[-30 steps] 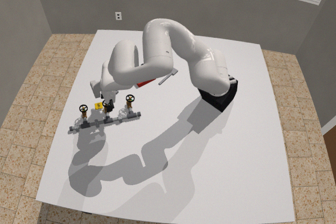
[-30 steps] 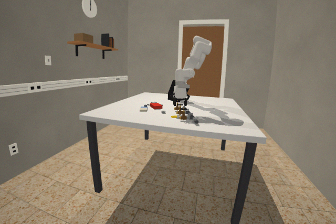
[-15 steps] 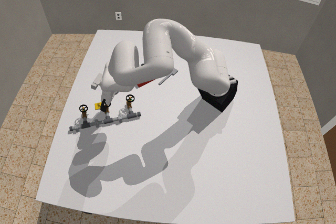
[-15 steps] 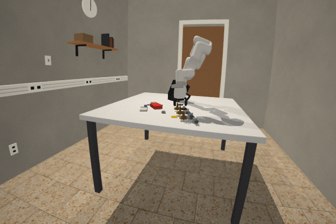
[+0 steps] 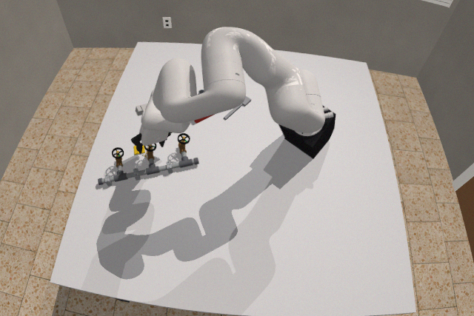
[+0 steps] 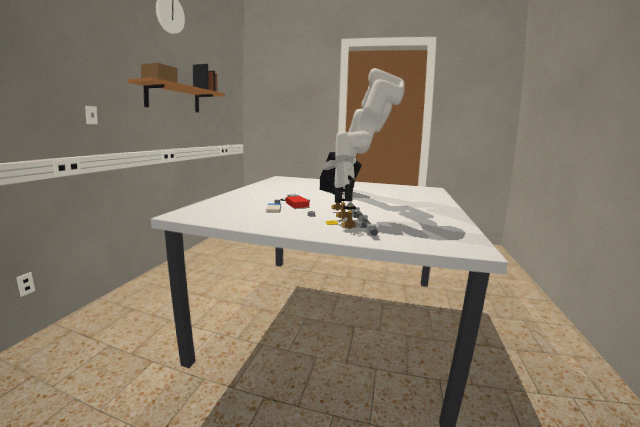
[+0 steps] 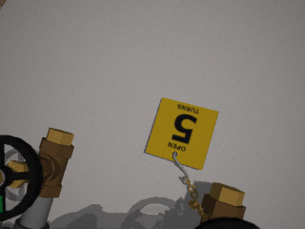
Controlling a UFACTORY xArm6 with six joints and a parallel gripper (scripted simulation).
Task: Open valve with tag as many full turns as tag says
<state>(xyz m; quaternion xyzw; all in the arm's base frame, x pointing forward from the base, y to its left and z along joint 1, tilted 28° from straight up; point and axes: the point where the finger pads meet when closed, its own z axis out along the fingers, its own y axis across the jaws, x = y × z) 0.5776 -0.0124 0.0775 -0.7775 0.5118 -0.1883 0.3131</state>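
Right now my hand is 80 mm above the yellow tag, 60 mm short of it and 30 mm to the left of it. Round my hand: red box (230 mm to the right, 200 mm behind, 70 mm below); grey nut (140 mm to the right, 80 mm below, 30 mm behind); blue block (320 mm to the right, 80 mm below, 80 mm behind).
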